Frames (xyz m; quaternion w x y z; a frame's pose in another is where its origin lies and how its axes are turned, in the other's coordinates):
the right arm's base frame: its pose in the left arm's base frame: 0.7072 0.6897 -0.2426 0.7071 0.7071 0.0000 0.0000
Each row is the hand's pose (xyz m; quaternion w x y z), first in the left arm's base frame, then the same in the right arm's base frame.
Working: the left arm's base frame: its pose in the right arm's base frame: -0.7072 0.2426 0.6897 0.7071 -0.7071 0.0000 0.0000

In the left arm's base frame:
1: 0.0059 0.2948 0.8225 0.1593 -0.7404 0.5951 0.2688
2: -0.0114 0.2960 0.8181 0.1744 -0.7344 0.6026 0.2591
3: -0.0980 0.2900 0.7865 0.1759 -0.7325 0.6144 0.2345
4: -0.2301 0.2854 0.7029 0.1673 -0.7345 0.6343 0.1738
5: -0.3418 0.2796 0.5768 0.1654 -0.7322 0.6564 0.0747
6: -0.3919 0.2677 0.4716 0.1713 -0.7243 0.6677 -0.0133
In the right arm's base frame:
1: -0.7013 1.0651 0.3949 0.4109 0.6362 -0.6109 0.2307
2: -0.7186 1.0607 0.3937 0.3960 0.6426 -0.6093 0.2429
3: -0.8052 1.0291 0.3997 0.3936 0.6423 -0.6003 0.2686
4: -0.9373 0.9455 0.4043 0.4011 0.6377 -0.5714 0.3256
5: -1.0490 0.8194 0.4101 0.4008 0.6347 -0.5170 0.4113
6: -1.0991 0.7142 0.4220 0.3910 0.6333 -0.4627 0.4816

